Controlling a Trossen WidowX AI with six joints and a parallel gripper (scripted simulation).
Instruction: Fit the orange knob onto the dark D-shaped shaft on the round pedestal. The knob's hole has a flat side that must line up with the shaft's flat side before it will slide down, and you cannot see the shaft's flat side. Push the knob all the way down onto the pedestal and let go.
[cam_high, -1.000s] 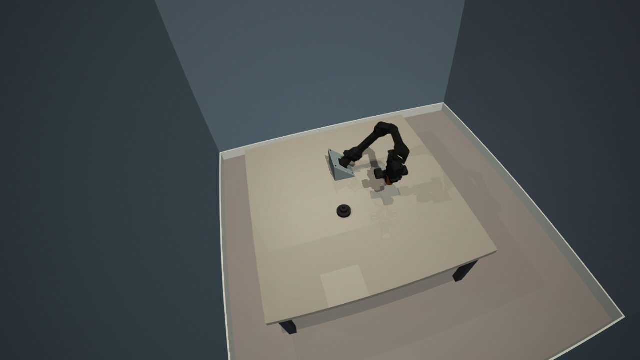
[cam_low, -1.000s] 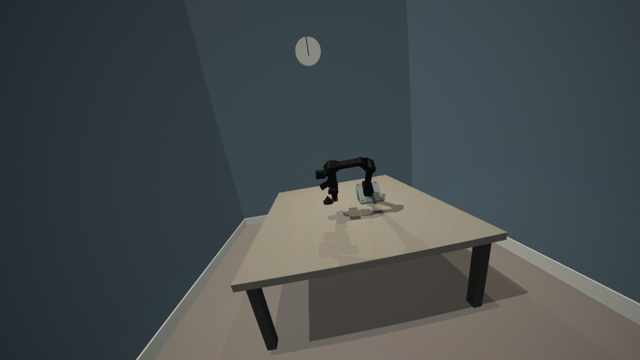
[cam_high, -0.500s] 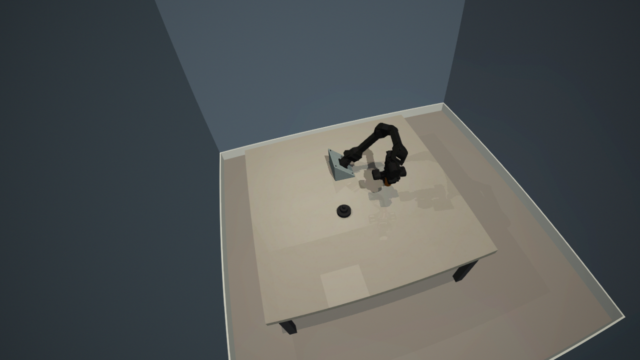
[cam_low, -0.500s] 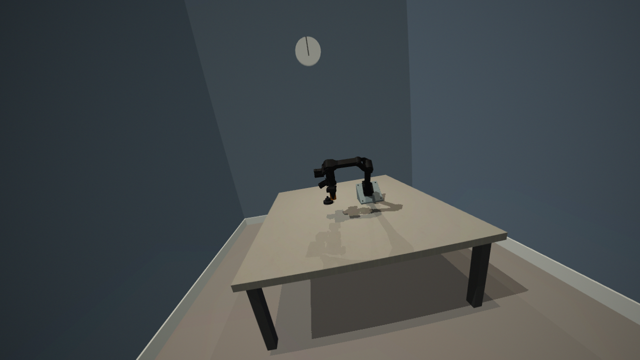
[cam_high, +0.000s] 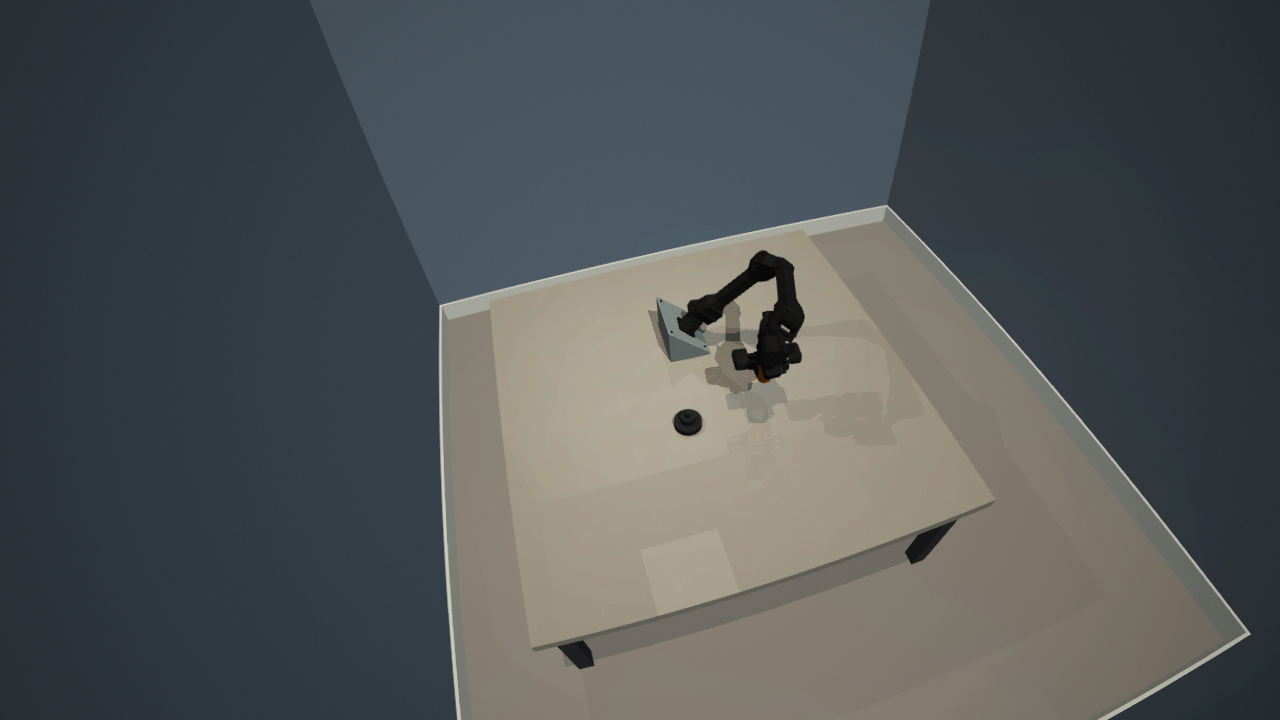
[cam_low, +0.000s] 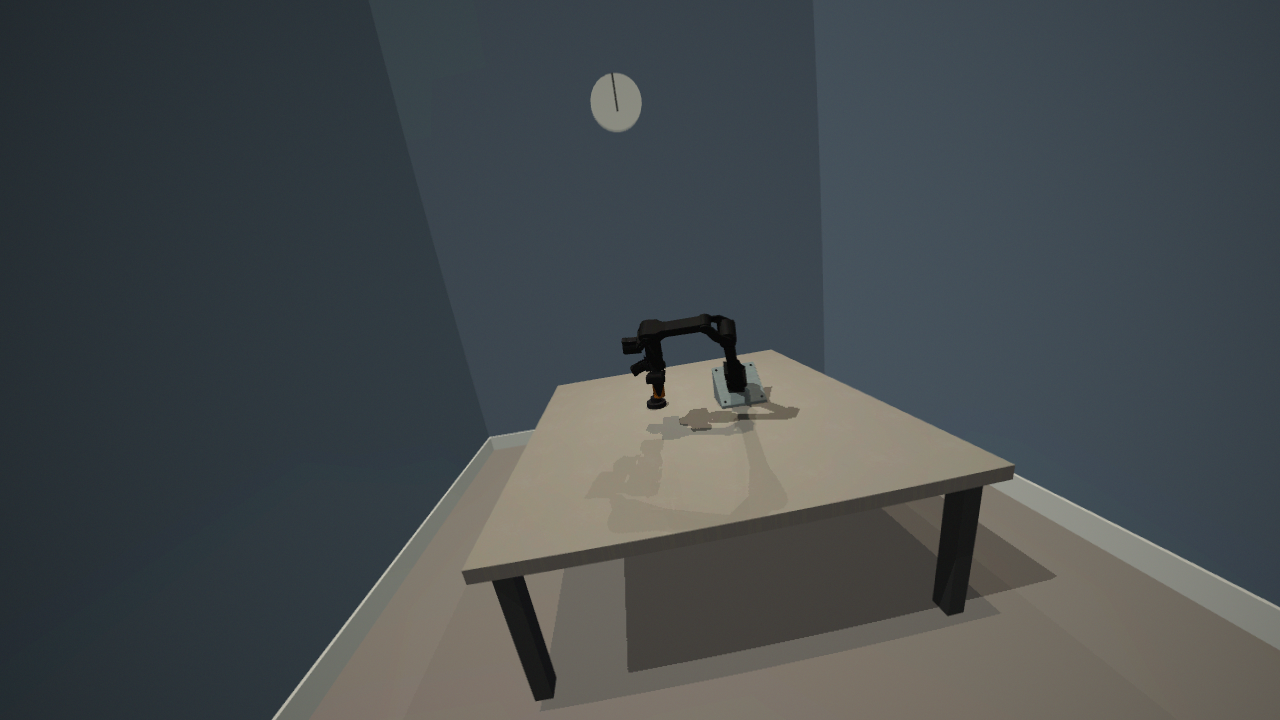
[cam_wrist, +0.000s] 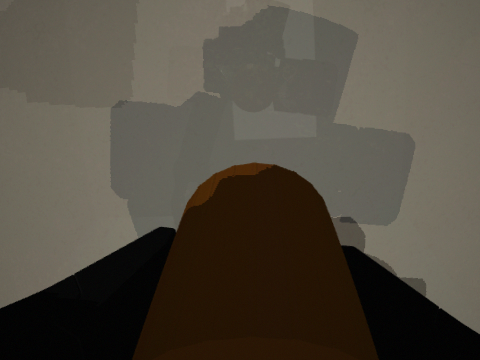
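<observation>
Now: gripper tip 30 mm short of the dark round pedestal, 230 mm to the left of it and 110 mm above it. From my gripper tip the other things lie so: orange knob 20 mm above.
</observation>
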